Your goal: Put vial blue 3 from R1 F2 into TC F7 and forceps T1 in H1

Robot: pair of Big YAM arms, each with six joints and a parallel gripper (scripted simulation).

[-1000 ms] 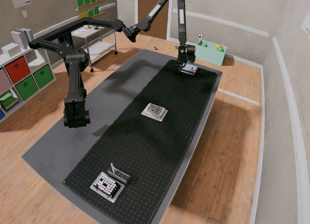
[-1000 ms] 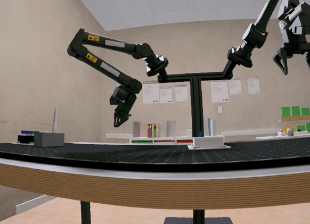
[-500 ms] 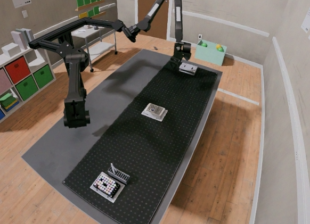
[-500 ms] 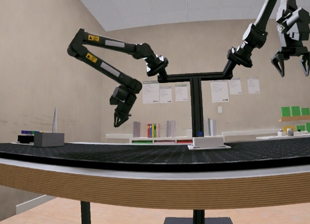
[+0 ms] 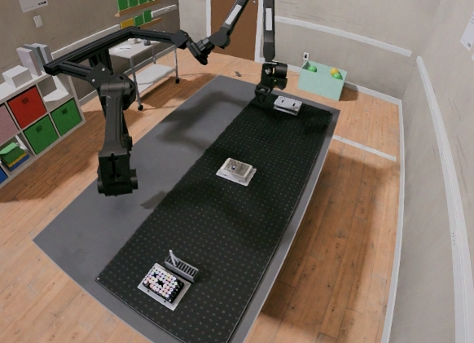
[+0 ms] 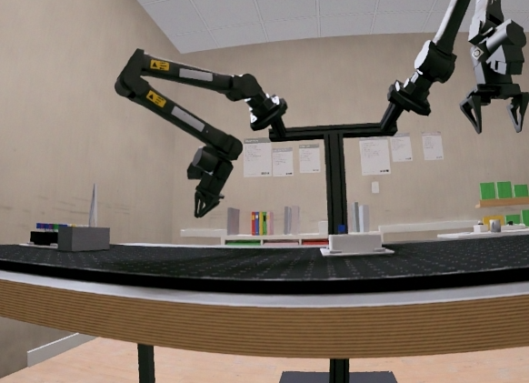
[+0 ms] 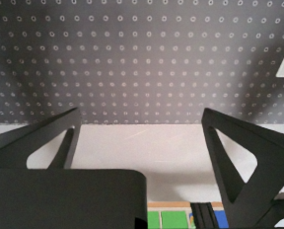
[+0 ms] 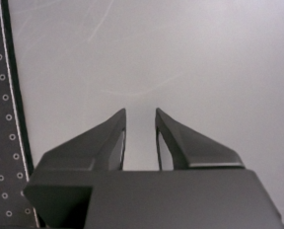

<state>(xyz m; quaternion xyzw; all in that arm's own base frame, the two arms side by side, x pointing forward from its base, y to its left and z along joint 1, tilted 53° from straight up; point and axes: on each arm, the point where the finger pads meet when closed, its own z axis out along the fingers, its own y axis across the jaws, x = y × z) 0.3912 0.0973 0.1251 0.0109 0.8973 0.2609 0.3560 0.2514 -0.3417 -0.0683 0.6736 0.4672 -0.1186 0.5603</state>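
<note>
Now: the grey holder H1 43 cm ahead of my right hand, 5 cm to the right of it and 8 cm below it.
</note>
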